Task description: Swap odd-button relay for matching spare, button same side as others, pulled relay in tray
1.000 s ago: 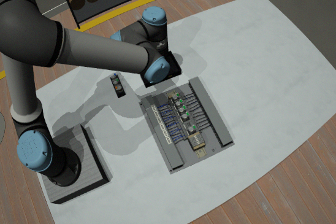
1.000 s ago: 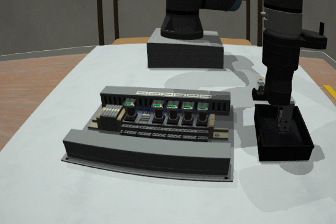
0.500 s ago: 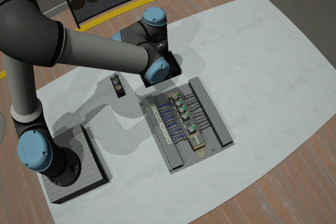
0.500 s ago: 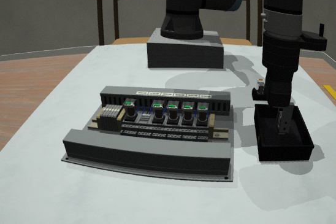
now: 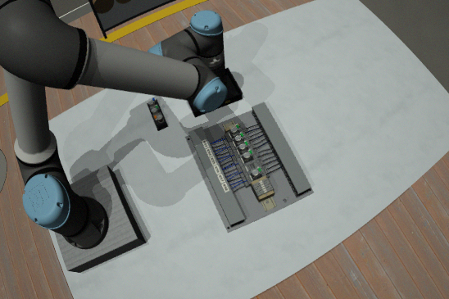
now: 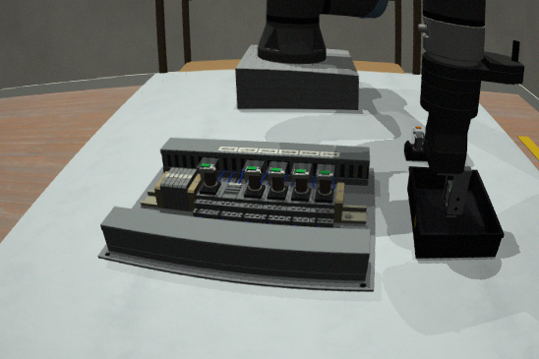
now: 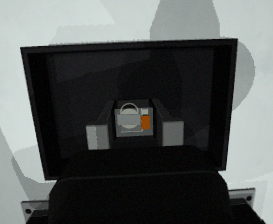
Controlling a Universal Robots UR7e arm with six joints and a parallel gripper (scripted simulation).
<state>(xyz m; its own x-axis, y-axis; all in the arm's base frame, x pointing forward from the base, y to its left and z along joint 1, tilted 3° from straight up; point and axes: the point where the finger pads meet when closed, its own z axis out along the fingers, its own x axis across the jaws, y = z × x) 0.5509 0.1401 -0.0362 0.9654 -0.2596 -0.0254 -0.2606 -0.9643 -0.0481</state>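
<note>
The black tray is 2 cm below my hand. The rest, counted from my hand: blue-button relay 18 cm behind, 8 cm to the left, 1 cm below.
</note>
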